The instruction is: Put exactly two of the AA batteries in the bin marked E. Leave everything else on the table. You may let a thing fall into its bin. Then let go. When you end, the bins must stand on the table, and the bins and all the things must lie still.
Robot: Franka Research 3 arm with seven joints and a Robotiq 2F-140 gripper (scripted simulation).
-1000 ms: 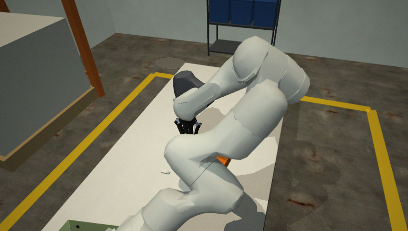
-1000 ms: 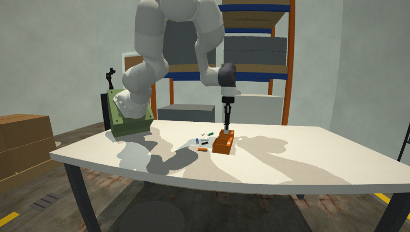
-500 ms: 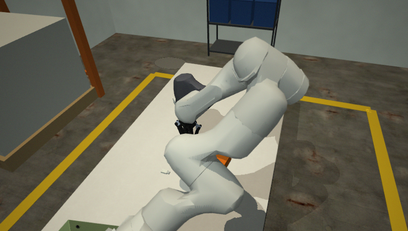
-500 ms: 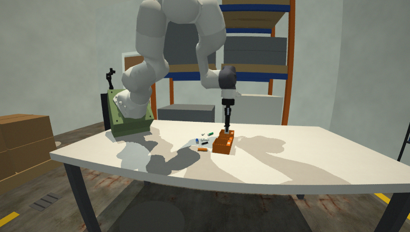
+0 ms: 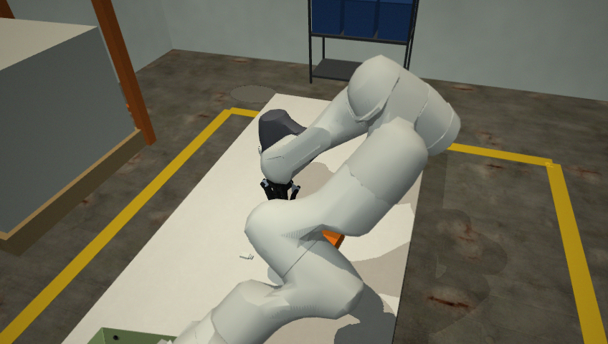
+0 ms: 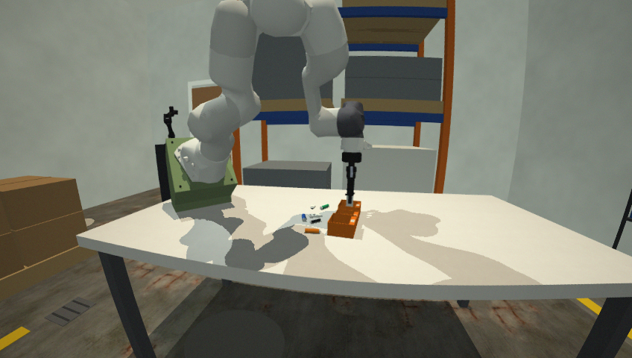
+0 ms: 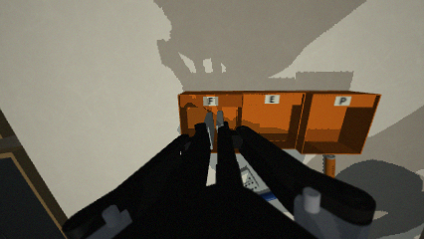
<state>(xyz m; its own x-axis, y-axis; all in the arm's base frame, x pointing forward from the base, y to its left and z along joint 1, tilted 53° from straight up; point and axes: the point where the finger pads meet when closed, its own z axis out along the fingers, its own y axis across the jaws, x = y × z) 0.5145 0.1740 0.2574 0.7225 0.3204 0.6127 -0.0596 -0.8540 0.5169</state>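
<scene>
The green AA battery is 100 mm behind my hand, 70 mm to the left of it and 40 mm below it. From my hand the other things lie so: orange bin row 80 mm to the right, 30 mm below, 20 mm behind; domino 140 mm behind, 40 mm below, 30 mm to the right; black stick 130 mm behind, 90 mm to the right, 40 mm below.
</scene>
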